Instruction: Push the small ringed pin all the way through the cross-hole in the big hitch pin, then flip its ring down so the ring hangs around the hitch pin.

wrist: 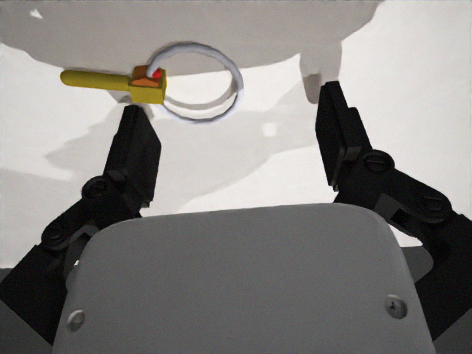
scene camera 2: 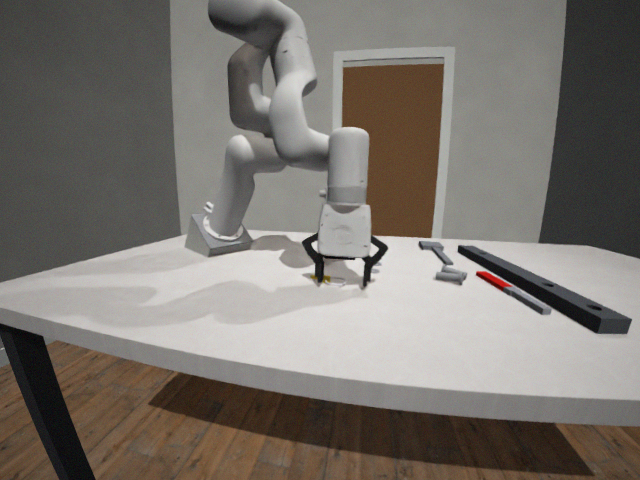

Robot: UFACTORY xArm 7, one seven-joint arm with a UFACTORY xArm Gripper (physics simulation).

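Places are measured from the arm's base along level axes (x left, y up, z ahead), in metres.
Where they show: gripper, fingertip midpoint: [wrist: 232, 115] [scene camera 2: 342, 282]; arm's base at its link origin: [scene camera 2: 223, 227].
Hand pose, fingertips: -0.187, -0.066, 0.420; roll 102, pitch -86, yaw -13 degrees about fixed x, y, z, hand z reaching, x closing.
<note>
Each offset is from my fingertips to the centre of the thing, as dx, dy, dz. "*": to the spot under its first point. Level surfaces: height alone.
The small ringed pin @(+0.018, -0.004, -0.035) [scene camera 2: 326, 279] [wrist: 107, 81] has a yellow shank pointing left in the wrist view and a yellow block head with orange and red parts. Its pale ring @(* +0.014, -0.002, +0.004) [wrist: 239, 90] extends right from the head, low over the table. My gripper [scene camera 2: 342, 285] [wrist: 232, 115] is open and empty, pointing down. In the wrist view its left fingertip is just below the pin's head, and its right fingertip is to the right of the ring. A grey cylindrical piece @(+0.092, +0.001, +0.230) [scene camera 2: 450, 275] lies to the right in the scene view; I cannot tell if it is the big hitch pin. No cross-hole is discernible.
On the right of the table @(dy -0.011) [scene camera 2: 248, 335] lie a long dark bar @(+0.160, +0.002, +0.396) [scene camera 2: 522, 275] with holes, a red-handled tool @(+0.060, -0.005, +0.343) [scene camera 2: 493, 280] and a grey hammer-like tool @(+0.355, -0.004, +0.257) [scene camera 2: 440, 254]. A small grey thing @(+0.122, -0.009, +0.059) [scene camera 2: 376, 267] shows partly behind the right finger.
</note>
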